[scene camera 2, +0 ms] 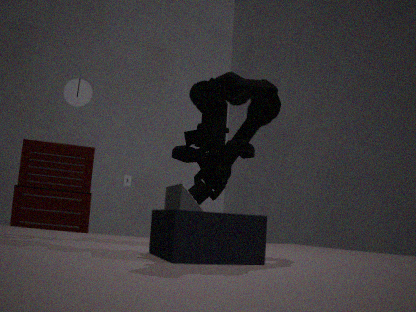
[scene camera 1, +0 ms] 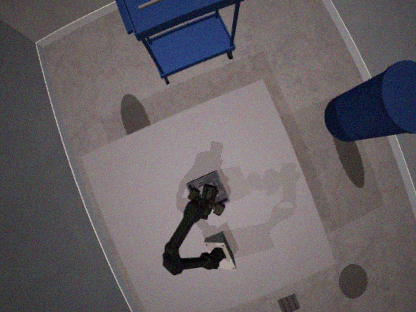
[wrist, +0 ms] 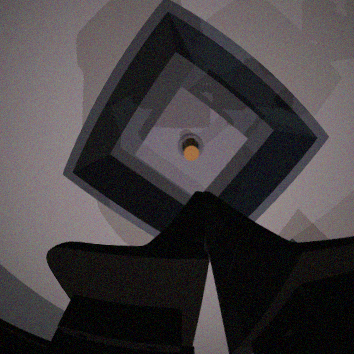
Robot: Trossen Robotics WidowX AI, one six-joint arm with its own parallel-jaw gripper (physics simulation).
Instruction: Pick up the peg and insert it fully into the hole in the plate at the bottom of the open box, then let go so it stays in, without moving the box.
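Frame: origin at the arm's base, x ahead, y left, z up, level; millimetres.
Where they show: gripper, fingertip midpoint: (scene camera 2: 209,189) (wrist: 201,198); arm's base at its link origin: (scene camera 2: 189,201) (scene camera 1: 220,252).
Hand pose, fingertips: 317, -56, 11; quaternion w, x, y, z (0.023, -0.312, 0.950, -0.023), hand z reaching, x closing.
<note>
Things, the pixels of their top centre, and the offset from my fingertips, as dx, dy, dz.
- open dark box at its top centre: (wrist: 190,152) (scene camera 2: 205,213) (scene camera 1: 208,192) +15, -10, -52
- pale plate at its top centre: (wrist: 189,146) +15, -10, -89
- peg at its top centre: (wrist: 190,152) +13, -9, -62
The open dark box (scene camera 1: 223,187) (scene camera 2: 215,240) (wrist: 267,165) stands on the pale surface. In the wrist view the pale plate (wrist: 165,145) lies at its bottom, with a round hole near the middle. The peg (wrist: 191,153) shows its round orange top at that hole and appears to stand upright in it. How deep it sits cannot be told. My gripper (scene camera 2: 206,197) (wrist: 201,198) is shut and empty, above the box and apart from the peg. In the scene camera 1 view the wrist covers the fingertips; in the scene camera 2 view the box wall hides the peg.
The arm's base stands on a pale wedge-shaped mount (scene camera 1: 229,261) (scene camera 2: 173,198) near the box. A blue cart (scene camera 1: 192,47) and a large blue cylinder (scene camera 1: 367,105) stand beyond the pale surface. A red cabinet (scene camera 2: 52,187) stands at the back left.
</note>
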